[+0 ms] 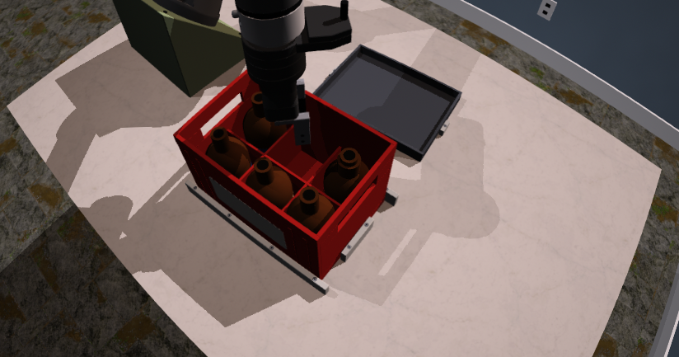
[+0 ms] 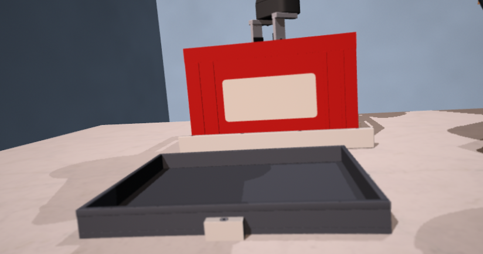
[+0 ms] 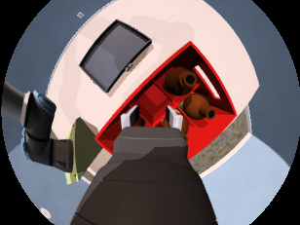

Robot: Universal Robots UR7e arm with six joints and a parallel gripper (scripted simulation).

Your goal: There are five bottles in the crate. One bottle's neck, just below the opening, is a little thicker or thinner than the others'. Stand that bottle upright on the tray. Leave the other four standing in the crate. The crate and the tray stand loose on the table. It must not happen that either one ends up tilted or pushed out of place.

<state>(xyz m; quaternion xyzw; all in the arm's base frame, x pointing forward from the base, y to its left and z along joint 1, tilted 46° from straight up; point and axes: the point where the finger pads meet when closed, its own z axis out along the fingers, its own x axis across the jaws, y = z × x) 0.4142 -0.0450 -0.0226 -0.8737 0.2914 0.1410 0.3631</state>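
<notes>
The red crate lies 10 mm ahead of my hand, 40 mm to the right of it and 90 mm below it. Round my hand: bottle (90 mm ahead, 10 mm to the left, 80 mm below); dark grey tray (10 mm behind, 250 mm to the left, 160 mm below).
</notes>
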